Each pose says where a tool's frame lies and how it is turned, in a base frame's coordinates. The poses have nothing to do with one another.
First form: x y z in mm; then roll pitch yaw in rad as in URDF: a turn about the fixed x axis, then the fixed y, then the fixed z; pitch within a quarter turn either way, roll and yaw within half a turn.
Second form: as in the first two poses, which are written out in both.
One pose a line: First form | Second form
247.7, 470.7, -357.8, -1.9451, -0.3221, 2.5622 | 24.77, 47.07, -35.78, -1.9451, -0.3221, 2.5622
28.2, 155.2, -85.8, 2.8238, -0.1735, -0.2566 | 2.82, 15.52, -8.58, 2.8238, -0.1735, -0.2566
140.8, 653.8, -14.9, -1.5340, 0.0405, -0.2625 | 14.08, 65.38, -1.49, -1.5340, 0.0405, -0.2625
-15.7, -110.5, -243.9, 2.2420, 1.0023, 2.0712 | -1.57, -11.05, -24.39, 2.2420, 1.0023, 2.0712
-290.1, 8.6, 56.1, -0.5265, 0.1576, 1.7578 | -29.01, 0.86, 5.61, -0.5265, 0.1576, 1.7578
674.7, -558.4, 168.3, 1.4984, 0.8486, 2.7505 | 67.47, -55.84, 16.83, 1.4984, 0.8486, 2.7505
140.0, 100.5, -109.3, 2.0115, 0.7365, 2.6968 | 14.00, 10.05, -10.93, 2.0115, 0.7365, 2.6968
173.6, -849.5, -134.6, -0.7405, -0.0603, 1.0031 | 17.36, -84.95, -13.46, -0.7405, -0.0603, 1.0031
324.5, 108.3, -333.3, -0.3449, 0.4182, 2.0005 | 32.45, 10.83, -33.33, -0.3449, 0.4182, 2.0005
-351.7, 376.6, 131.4, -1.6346, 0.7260, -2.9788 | -35.17, 37.66, 13.14, -1.6346, 0.7260, -2.9788
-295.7, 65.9, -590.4, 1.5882, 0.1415, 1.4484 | -29.57, 6.59, -59.04, 1.5882, 0.1415, 1.4484
